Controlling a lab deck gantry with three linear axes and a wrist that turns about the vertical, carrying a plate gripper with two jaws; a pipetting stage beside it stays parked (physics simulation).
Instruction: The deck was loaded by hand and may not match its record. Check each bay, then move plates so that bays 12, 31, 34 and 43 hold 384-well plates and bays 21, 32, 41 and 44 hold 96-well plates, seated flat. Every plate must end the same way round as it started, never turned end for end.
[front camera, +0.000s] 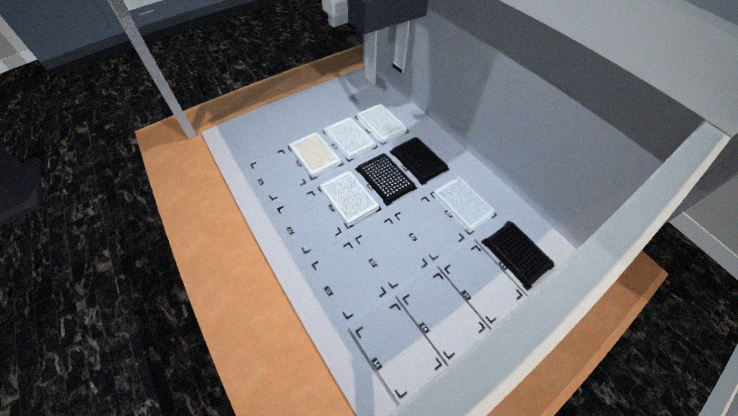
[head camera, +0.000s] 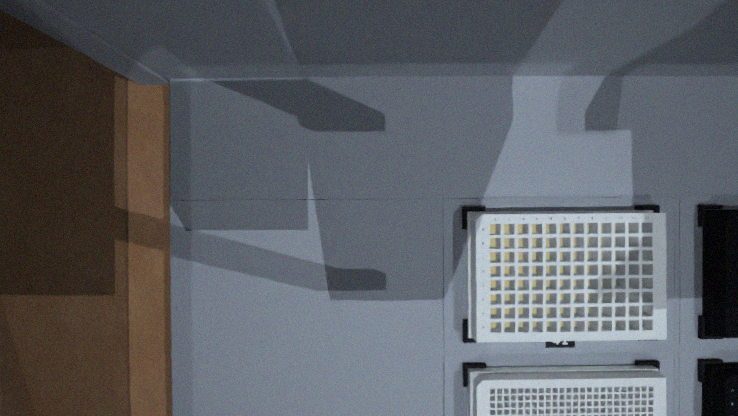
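Seen in the pictures: gripper, fingertip midpoint: (front camera: 384, 74); robot's base at its link origin: (front camera: 252, 165).
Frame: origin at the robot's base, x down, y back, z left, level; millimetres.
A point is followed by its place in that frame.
Note:
My gripper (front camera: 384, 76) {x -160, y -64, z 364 mm} is open and empty, high over the deck's back corner past bay 41. In the front view, bay 21 holds a yellowish 96-well plate (front camera: 315, 153) {x -13, y -70, z 150 mm}. Bay 31 holds a white 384-well plate (front camera: 349, 137) {x -13, y -70, z 254 mm} (head camera: 568, 382) {x -14, y -61, z 296 mm}. Bay 41 holds a white 96-well plate (front camera: 382, 122) {x -12, y -69, z 363 mm} (head camera: 568, 279) {x -12, y -63, z 362 mm}, yellow in its wells. Bay 32 holds a black 96-well plate (front camera: 386, 178) {x -13, y -237, z 252 mm}. A fine-welled white plate (front camera: 349, 197) {x -13, y -234, z 149 mm} is in bay 22, another (front camera: 464, 204) {x -12, y -398, z 359 mm} in bay 43. A black plate (front camera: 516, 253) {x -27, y -555, z 354 mm} is in bay 44. Bays 12 and 34 show no plate.
A black plate (front camera: 419, 159) {x -13, y -234, z 359 mm} (head camera: 720, 273) {x -11, y -166, z 365 mm} with unclear wells is in bay 42. A tall grey wall (front camera: 542, 155) {x -139, y -445, z 500 mm} runs along the deck's back side. An orange ledge (front camera: 217, 248) borders the deck. A thin post (front camera: 160, 77) {x -188, y 207, z -98 mm} stands at the far left corner.

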